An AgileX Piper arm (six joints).
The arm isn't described. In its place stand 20 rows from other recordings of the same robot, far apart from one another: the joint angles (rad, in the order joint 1, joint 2, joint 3, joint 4, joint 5, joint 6), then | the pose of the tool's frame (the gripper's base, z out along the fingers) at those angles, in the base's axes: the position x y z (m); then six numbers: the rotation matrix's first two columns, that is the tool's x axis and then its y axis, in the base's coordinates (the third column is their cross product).
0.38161 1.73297 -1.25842 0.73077 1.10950 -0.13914 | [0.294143 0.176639 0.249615 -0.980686 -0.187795 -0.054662 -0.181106 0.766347 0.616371]
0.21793 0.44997 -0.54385 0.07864 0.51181 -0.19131 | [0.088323 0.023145 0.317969 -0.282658 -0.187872 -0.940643 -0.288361 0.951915 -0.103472]
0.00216 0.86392 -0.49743 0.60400 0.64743 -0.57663 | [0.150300 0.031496 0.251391 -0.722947 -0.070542 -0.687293 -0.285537 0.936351 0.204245]
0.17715 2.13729 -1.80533 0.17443 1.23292 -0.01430 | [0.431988 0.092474 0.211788 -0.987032 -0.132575 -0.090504 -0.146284 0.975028 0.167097]
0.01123 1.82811 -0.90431 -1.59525 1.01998 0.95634 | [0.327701 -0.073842 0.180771 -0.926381 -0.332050 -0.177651 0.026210 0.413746 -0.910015]
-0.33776 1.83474 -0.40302 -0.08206 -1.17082 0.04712 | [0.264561 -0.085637 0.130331 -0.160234 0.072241 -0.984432 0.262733 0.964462 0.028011]
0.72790 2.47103 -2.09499 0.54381 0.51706 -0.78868 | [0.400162 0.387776 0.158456 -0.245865 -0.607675 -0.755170 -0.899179 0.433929 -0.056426]
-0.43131 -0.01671 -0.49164 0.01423 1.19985 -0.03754 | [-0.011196 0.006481 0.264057 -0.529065 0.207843 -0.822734 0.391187 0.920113 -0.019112]
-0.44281 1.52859 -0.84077 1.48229 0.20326 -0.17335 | [0.295682 -0.119967 0.231495 0.125725 0.987041 -0.099716 0.576849 0.009041 0.816801]
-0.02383 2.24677 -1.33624 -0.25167 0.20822 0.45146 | [0.440317 -0.015181 0.072498 -0.826382 0.223058 -0.517047 0.223411 0.972714 0.062564]
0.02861 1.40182 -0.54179 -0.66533 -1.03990 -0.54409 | [0.260040 0.055905 0.260582 0.532493 -0.659691 -0.530338 -0.207664 0.505588 -0.837411]
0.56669 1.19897 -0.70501 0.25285 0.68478 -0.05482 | [0.173705 0.127597 0.242053 -0.819259 -0.354858 -0.450434 -0.481884 0.851825 0.205381]
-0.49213 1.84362 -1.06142 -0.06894 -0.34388 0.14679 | [0.358246 -0.189668 0.209506 -0.265675 0.235206 -0.934930 0.476487 0.875087 0.084750]
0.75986 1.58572 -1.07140 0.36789 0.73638 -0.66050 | [0.215315 0.234909 0.241097 -0.330763 -0.813695 -0.478013 -0.934111 0.354365 0.043145]
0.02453 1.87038 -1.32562 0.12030 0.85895 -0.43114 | [0.377703 0.017538 0.202752 -0.890836 -0.365626 -0.269684 -0.378251 0.925686 -0.005545]
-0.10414 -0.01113 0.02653 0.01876 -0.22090 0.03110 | [0.052517 -0.005865 0.224641 0.291920 0.019142 -0.956251 0.093563 0.994433 0.048469]
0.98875 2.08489 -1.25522 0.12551 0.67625 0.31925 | [0.206352 0.326528 0.106953 -0.836712 -0.536358 -0.110600 -0.547290 0.826195 0.133702]
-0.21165 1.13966 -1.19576 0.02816 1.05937 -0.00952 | [0.213131 -0.043510 0.381116 -0.774571 0.170791 -0.608991 0.198694 0.979813 0.022071]
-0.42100 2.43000 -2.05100 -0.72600 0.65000 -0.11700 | [0.480731 -0.255318 0.166812 -0.910456 -0.263084 -0.319149 0.025207 0.734898 -0.677709]
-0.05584 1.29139 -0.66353 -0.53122 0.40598 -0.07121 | [0.239876 -0.031643 0.225292 -0.754048 -0.484244 -0.443757 -0.266539 0.843081 -0.467089]
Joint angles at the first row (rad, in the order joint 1, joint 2, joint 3, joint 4, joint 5, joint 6):
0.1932, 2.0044, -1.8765, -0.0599, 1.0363, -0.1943
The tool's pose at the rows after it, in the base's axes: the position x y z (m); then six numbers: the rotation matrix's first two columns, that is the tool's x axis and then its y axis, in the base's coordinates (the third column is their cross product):
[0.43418 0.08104 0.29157 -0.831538 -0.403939 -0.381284 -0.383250 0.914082 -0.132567]
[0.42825 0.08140 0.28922 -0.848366 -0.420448 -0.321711 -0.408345 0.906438 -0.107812]
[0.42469 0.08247 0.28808 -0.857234 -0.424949 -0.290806 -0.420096 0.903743 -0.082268]
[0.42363 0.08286 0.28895 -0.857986 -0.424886 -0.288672 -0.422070 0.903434 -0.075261]
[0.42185 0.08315 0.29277 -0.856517 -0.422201 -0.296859 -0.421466 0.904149 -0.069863]
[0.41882 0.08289 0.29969 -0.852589 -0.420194 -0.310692 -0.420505 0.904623 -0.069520]
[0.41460 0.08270 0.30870 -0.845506 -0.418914 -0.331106 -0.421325 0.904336 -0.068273]
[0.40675 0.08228 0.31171 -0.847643 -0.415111 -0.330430 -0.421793 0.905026 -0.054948]
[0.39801 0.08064 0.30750 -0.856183 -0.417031 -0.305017 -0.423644 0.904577 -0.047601]
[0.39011 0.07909 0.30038 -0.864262 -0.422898 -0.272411 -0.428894 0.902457 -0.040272]
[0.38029 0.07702 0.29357 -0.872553 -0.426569 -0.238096 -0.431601 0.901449 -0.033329]
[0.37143 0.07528 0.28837 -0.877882 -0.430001 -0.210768 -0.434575 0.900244 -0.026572]
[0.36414 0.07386 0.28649 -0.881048 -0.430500 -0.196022 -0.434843 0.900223 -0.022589]
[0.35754 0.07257 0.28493 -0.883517 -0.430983 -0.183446 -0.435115 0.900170 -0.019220]
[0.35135 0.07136 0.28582 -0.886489 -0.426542 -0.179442 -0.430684 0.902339 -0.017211]
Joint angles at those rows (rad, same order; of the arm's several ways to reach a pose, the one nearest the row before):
0.1932, 2.0044, -1.8766, -0.0467, 1.1171, -0.2188
0.1932, 2.0044, -1.8765, -0.0275, 1.1850, -0.2422
0.1932, 2.0044, -1.8766, -0.0069, 1.2232, -0.2529
0.1932, 2.0019, -1.8765, 0.0000, 1.2296, -0.2550
0.1932, 1.9930, -1.8765, 0.0073, 1.2318, -0.2550
0.1932, 1.9767, -1.8765, 0.0111, 1.2340, -0.2550
0.1932, 1.9542, -1.8747, 0.0183, 1.2340, -0.2575
0.1932, 1.9241, -1.8404, 0.0310, 1.2341, -0.2575
0.1932, 1.8964, -1.7847, 0.0318, 1.2340, -0.2581
0.1932, 1.8753, -1.7286, 0.0318, 1.2340, -0.2624
0.1932, 1.8486, -1.6656, 0.0301, 1.2340, -0.2639
0.1932, 1.8246, -1.6127, 0.0301, 1.2340, -0.2663
0.1932, 1.8024, -1.5749, 0.0301, 1.2340, -0.2662
0.1932, 1.7824, -1.5417, 0.0301, 1.2341, -0.2662
0.1932, 1.7607, -1.5156, 0.0301, 1.2340, -0.2611

